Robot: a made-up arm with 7 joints. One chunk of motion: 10 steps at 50 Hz.
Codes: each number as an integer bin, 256 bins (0 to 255) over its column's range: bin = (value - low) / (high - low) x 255, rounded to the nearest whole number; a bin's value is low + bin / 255 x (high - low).
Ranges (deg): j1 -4..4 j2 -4..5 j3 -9..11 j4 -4..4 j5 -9..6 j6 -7..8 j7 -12..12
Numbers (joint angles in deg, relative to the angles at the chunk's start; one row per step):
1: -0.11 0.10 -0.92 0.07 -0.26 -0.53 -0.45
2: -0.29 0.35 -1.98 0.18 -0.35 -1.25 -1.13
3: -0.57 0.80 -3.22 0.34 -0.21 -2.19 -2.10
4: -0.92 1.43 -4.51 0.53 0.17 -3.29 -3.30
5: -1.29 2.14 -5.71 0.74 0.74 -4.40 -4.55
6: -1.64 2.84 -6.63 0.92 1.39 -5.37 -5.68
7: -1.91 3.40 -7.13 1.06 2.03 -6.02 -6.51
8: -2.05 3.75 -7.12 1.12 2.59 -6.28 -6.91
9: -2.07 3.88 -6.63 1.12 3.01 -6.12 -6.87
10: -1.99 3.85 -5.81 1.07 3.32 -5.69 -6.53
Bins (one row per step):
1: 124 116 103 130 149 110 123
2: 118 123 90 133 147 98 115
3: 109 136 74 138 149 82 105
4: 98 154 57 144 156 63 92
5: 86 174 42 151 166 44 79
6: 75 194 30 157 177 28 67
7: 67 210 24 161 188 17 58
8: 62 220 24 163 197 12 54
9: 62 223 30 163 204 15 55
10: 64 222 41 162 209 22 58

